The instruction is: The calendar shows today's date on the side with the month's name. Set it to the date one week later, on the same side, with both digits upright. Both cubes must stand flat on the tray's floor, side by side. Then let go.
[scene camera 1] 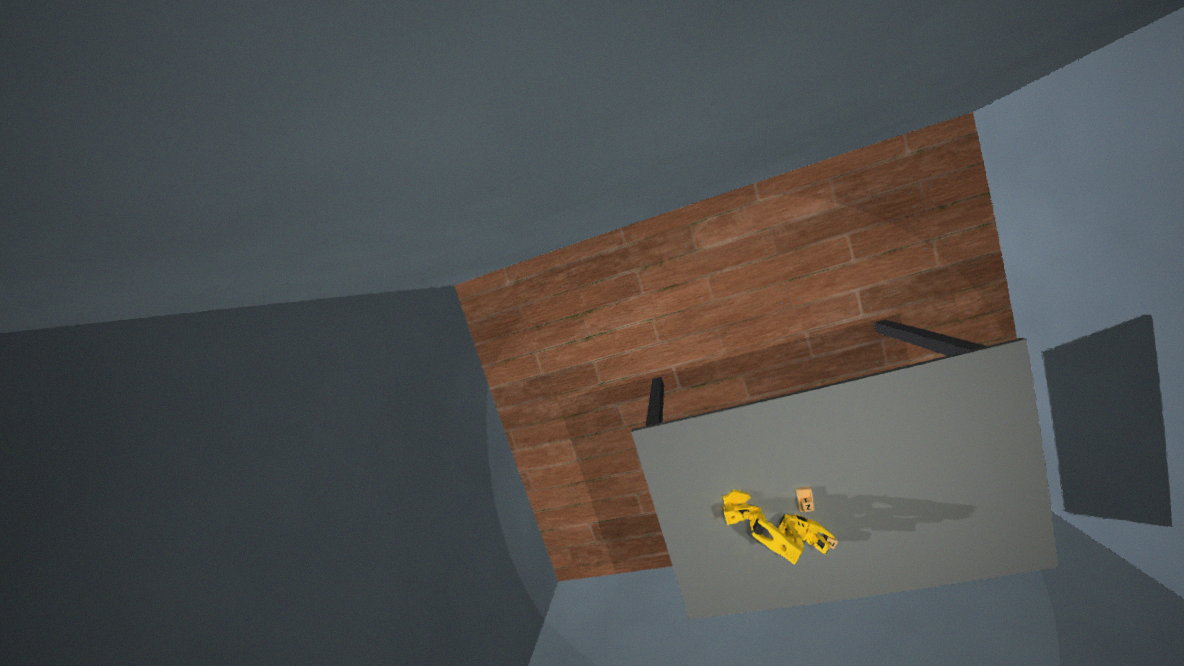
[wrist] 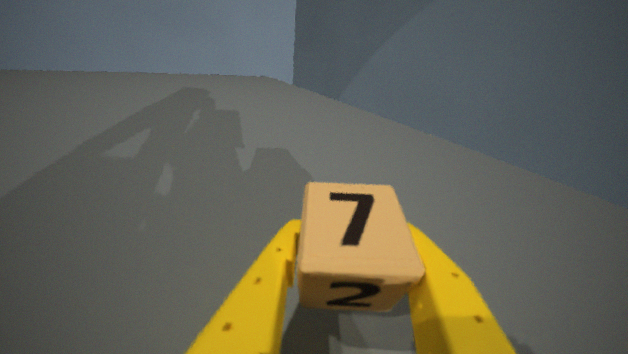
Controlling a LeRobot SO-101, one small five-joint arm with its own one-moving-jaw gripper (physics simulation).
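My gripper [scene camera 1: 827,544] [wrist: 356,250] is shut on a light wooden cube [scene camera 1: 832,542] [wrist: 320,225]. In the wrist view the two yellow jaws press on the cube's left and right sides. A black 7 shows upright on its upper face and a black 2 on the face below, towards the camera. The cube is held above the table. The small wooden calendar [scene camera 1: 805,494] stands on the table in the scene view, up and to the left of the gripper and apart from it. Dark marks show on it; its month name, tray floor and other cube are too small to make out surely.
The grey table top [scene camera 1: 935,430] [wrist: 475,240] carries the yellow arm [scene camera 1: 776,540], whose base is left of the calendar. Long shadows of the arm fall to the right in the scene view. The table's near edge runs below the arm there.
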